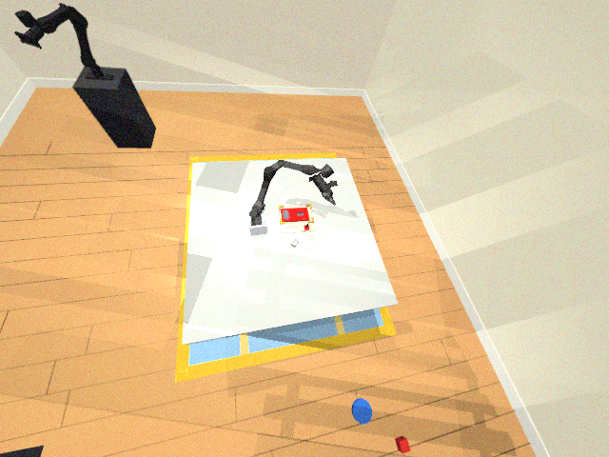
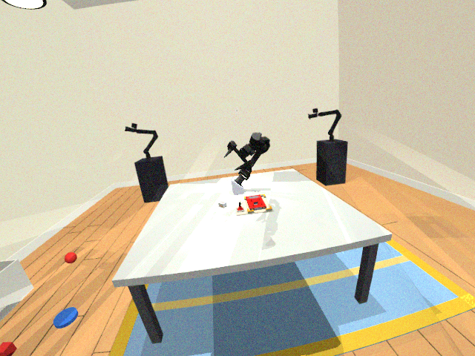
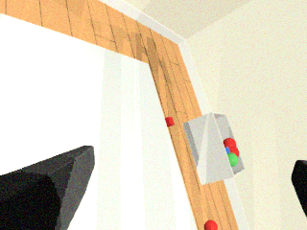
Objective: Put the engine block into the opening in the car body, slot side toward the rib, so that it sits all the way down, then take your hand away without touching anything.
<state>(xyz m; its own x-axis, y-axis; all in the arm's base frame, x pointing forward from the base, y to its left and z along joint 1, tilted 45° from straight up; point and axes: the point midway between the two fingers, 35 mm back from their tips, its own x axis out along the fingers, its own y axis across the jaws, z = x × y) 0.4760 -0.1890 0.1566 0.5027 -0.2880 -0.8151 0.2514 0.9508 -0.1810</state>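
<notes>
Right now my gripper tip is 340 mm above the engine block, 220 mm past it and 70 mm to the left of it.
</notes>
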